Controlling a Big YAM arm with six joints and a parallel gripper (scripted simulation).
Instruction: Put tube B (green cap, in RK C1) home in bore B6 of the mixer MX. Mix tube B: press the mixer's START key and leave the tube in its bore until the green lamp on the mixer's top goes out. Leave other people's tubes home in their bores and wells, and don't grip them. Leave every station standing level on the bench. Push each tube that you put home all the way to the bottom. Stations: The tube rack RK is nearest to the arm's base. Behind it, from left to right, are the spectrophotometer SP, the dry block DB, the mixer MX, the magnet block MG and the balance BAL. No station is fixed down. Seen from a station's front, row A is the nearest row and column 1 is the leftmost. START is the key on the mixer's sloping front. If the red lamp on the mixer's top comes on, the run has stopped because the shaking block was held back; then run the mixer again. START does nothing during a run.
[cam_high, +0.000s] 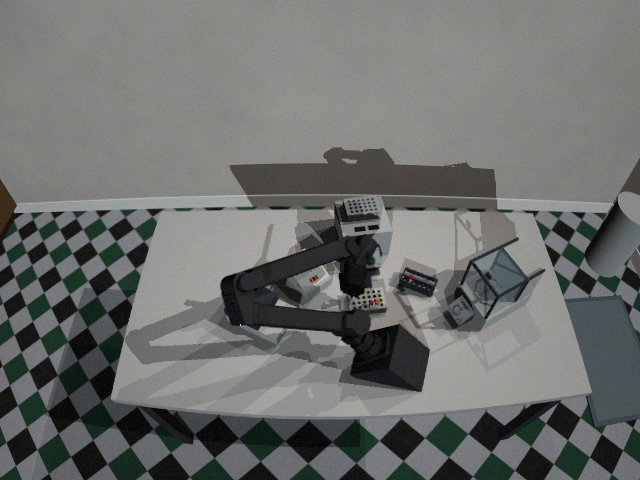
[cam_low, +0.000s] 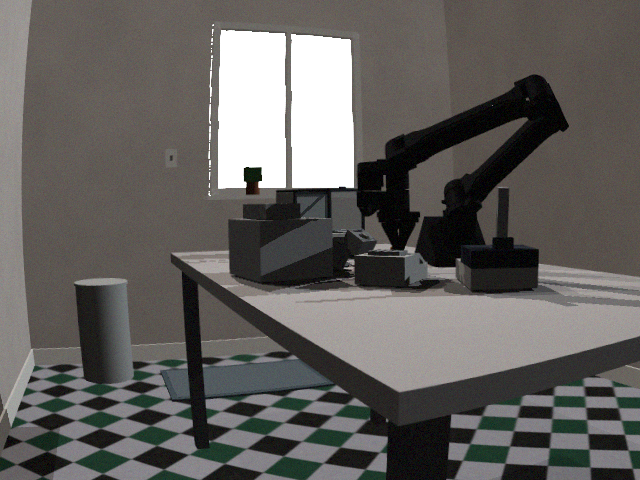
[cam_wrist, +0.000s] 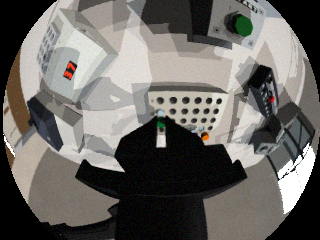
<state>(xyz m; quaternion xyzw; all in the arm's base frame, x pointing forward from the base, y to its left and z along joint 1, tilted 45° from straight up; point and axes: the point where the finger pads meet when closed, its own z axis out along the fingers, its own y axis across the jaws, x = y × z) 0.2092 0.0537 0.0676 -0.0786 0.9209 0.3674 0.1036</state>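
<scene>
Right now my hand is 5 cm to the left of the tube rack RK and 4 cm above it. The rest, counted from my hand: tube B 2 cm below; dry block DB 18 cm to the left, 8 cm ahead, 2 cm below; green start key 14 cm ahead, 5 cm to the right, 2 cm above.
</scene>
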